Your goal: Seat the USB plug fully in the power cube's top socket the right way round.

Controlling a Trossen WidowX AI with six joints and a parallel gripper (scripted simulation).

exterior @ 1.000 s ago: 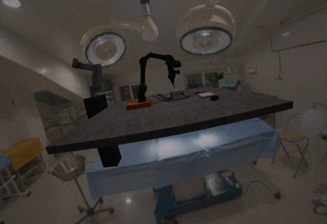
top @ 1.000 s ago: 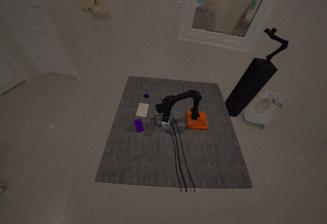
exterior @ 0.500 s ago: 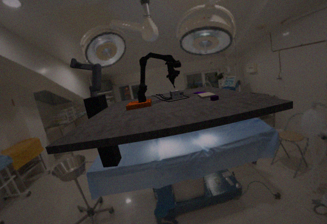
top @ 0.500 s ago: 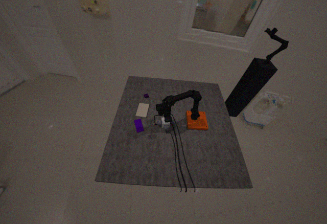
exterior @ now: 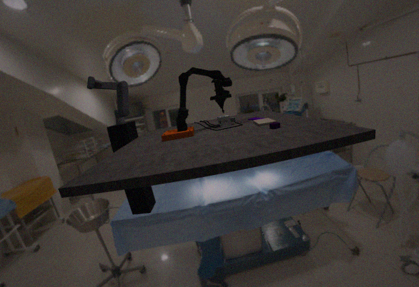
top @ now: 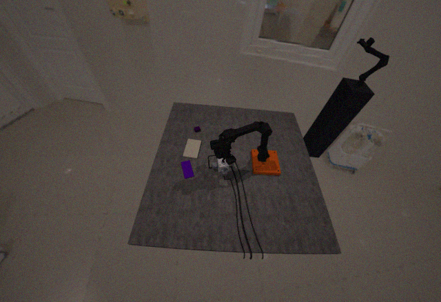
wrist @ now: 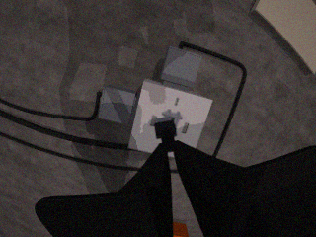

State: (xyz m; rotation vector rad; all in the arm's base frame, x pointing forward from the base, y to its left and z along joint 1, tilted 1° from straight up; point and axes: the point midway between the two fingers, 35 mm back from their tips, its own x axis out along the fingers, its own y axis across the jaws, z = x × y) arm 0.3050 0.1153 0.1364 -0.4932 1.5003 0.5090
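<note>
Right now the black USB plug is 2 cm below my gripper tip. The rest, counted from my gripper tip: cream card 26 cm ahead, 15 cm to the right, 13 cm below; then small purple cube 26 cm ahead, 36 cm to the right, 12 cm below; then purple flat card 26 cm ahead, 5 cm to the left, 13 cm below.
</note>
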